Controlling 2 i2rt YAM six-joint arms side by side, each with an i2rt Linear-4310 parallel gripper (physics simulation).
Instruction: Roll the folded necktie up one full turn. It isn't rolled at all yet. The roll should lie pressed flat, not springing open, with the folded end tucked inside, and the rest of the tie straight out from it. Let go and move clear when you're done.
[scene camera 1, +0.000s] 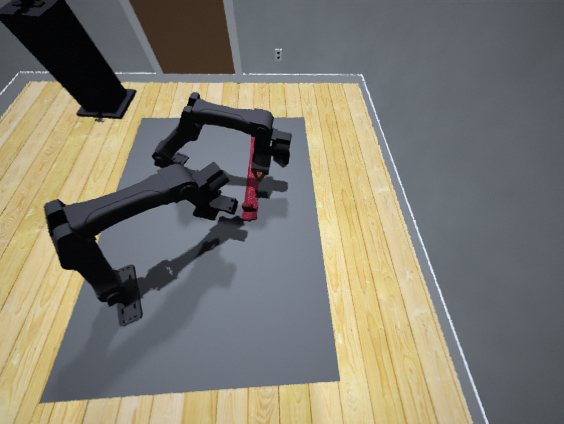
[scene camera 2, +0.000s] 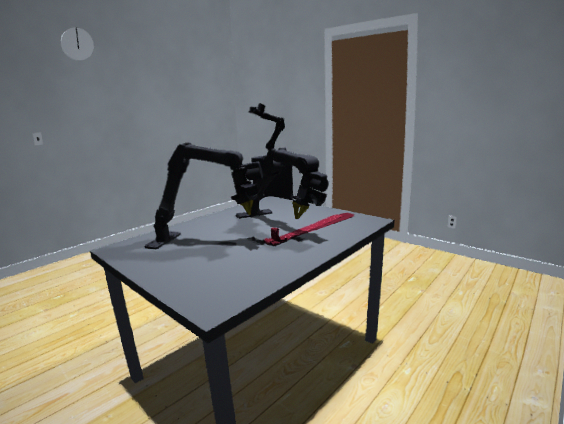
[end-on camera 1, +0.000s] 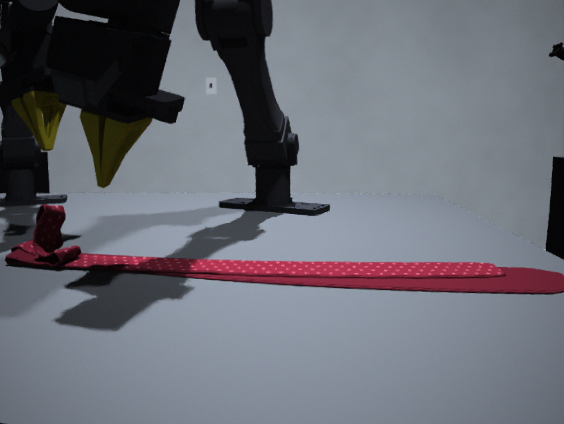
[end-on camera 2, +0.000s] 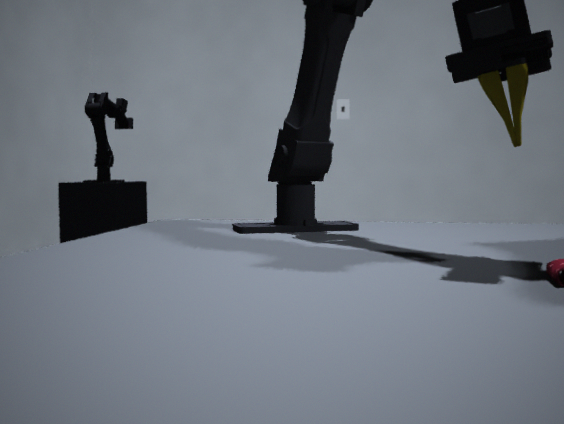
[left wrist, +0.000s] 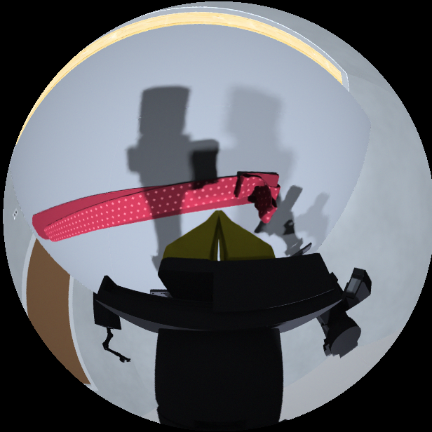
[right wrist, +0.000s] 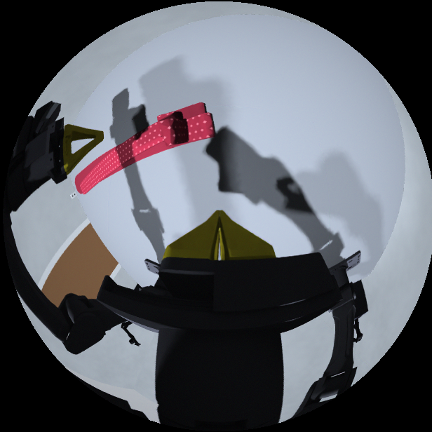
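Note:
The red dotted necktie (scene camera 1: 250, 192) (scene camera 2: 320, 225) (end-on camera 1: 300, 268) (left wrist: 170, 200) (right wrist: 117, 152) lies long and straight on the grey table. At its end at the left in end-on camera 1, a loose loop (end-on camera 1: 49, 227) (scene camera 2: 275, 233) stands upright above crumpled folds, not pressed flat. Part of that end (end-on camera 2: 555, 272) shows at the right edge of end-on camera 2. My left gripper (scene camera 1: 259, 177) (scene camera 2: 298, 217) (end-on camera 1: 103, 186) (left wrist: 218, 216) (right wrist: 103, 135) is shut and empty above and beside the tie. My right gripper (scene camera 2: 250, 214) (end-on camera 1: 46, 149) (end-on camera 2: 517, 145) (right wrist: 219, 215) is shut and empty, raised near the looped end.
The grey table (scene camera 1: 280, 310) (scene camera 2: 210, 300) carries both arm bases. A black pedestal (scene camera 1: 75, 60) (end-on camera 2: 102, 210) stands beyond it, bearing another small arm. The two arms reach in close together over the tie and cast shadows across it.

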